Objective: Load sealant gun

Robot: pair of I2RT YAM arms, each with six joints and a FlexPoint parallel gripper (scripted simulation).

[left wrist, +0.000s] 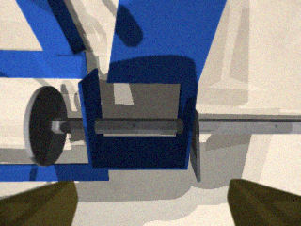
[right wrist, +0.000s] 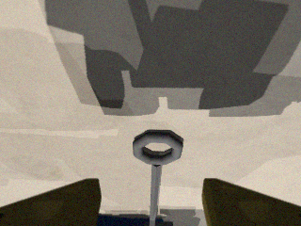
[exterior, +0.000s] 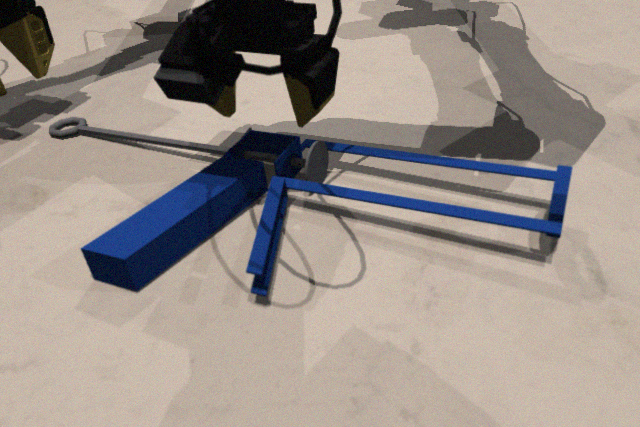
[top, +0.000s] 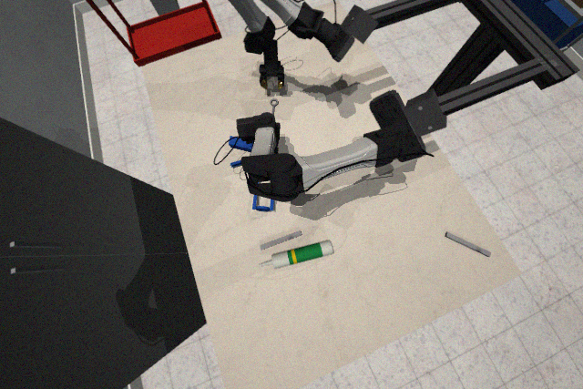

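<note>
The thumb plate lies 30 mm to the right of my left hand and 40 mm below it. The rest, counted from my left hand: cartridge 90 mm ahead, 420 mm to the left, 30 mm below; then plunger rod 30 mm behind, 90 mm to the right, 40 mm below.
</note>
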